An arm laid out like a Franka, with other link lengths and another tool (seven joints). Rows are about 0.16 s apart.
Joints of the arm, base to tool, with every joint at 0 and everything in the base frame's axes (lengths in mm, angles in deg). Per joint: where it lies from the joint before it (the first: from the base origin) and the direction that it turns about. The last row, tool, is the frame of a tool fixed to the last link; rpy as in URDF.
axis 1: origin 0 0 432.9 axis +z
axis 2: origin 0 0 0 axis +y
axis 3: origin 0 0 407.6 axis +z
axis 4: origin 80 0 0 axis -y
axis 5: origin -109.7 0 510.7 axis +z
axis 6: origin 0 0 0 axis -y
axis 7: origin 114.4 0 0 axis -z
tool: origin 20 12 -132.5 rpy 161.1 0 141.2
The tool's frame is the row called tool.
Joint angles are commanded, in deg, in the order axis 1, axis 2, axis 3, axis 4, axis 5, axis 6, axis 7. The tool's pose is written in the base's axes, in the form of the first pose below.
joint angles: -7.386, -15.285, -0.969, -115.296, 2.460, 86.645, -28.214
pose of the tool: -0.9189 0.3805 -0.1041 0.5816; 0.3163 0.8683 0.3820 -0.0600; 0.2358 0.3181 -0.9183 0.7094; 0 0 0 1
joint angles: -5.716, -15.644, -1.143, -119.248, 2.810, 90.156, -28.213
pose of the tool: -0.9255 0.3614 -0.1133 0.5805; 0.2943 0.8745 0.3855 -0.0440; 0.2384 0.3234 -0.9157 0.6764; 0 0 0 1
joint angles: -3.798, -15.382, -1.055, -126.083, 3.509, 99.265, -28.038
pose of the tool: -0.9390 0.3323 -0.0886 0.5838; 0.2748 0.8800 0.3875 -0.0233; 0.2068 0.3395 -0.9176 0.6157; 0 0 0 1
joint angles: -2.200, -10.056, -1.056, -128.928, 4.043, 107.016, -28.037
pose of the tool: -0.9416 0.3211 -0.1015 0.6056; 0.2595 0.8838 0.3893 -0.0083; 0.2147 0.3402 -0.9155 0.5435; 0 0 0 1
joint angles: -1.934, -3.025, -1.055, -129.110, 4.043, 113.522, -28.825
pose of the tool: -0.9418 0.3153 -0.1166 0.6314; 0.2497 0.8884 0.3853 -0.0078; 0.2251 0.3338 -0.9154 0.4766; 0 0 0 1
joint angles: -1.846, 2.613, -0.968, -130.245, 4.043, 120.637, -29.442
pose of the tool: -0.9448 0.3072 -0.1136 0.6439; 0.2445 0.8922 0.3796 -0.0079; 0.2180 0.3309 -0.9181 0.4144; 0 0 0 1
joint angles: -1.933, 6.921, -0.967, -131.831, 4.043, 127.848, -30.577
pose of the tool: -0.9525 0.2888 -0.0964 0.6473; 0.2343 0.8974 0.3739 -0.0104; 0.1945 0.3336 -0.9224 0.3634; 0 0 0 1
